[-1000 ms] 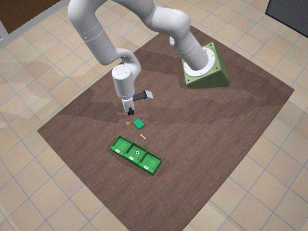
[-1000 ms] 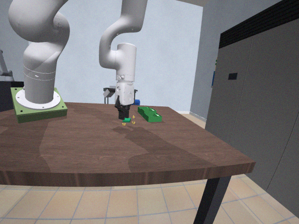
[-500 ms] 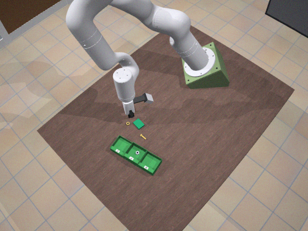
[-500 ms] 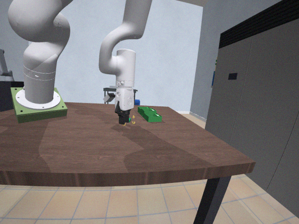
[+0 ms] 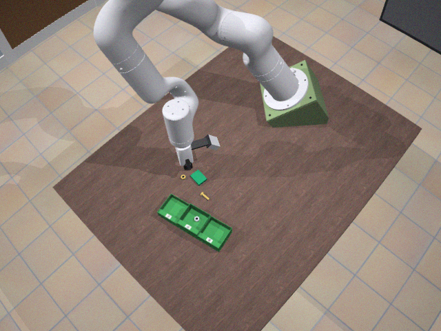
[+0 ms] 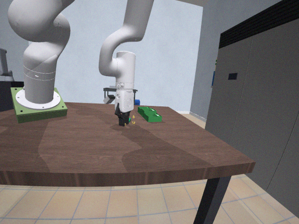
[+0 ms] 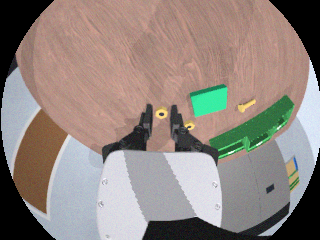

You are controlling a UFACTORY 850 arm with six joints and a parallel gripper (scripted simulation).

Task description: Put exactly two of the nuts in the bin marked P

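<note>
Right now the green three-compartment bin is 16 cm ahead of my hand and 18 cm to the left of it. From my hand the other things lie so: grey nut: 15 cm ahead, 17 cm to the left, 1 cm below; then green block: 2 cm ahead, 7 cm to the left, 2 cm below; then yellow bolt: 6 cm ahead, 13 cm to the left, 2 cm below.
</note>
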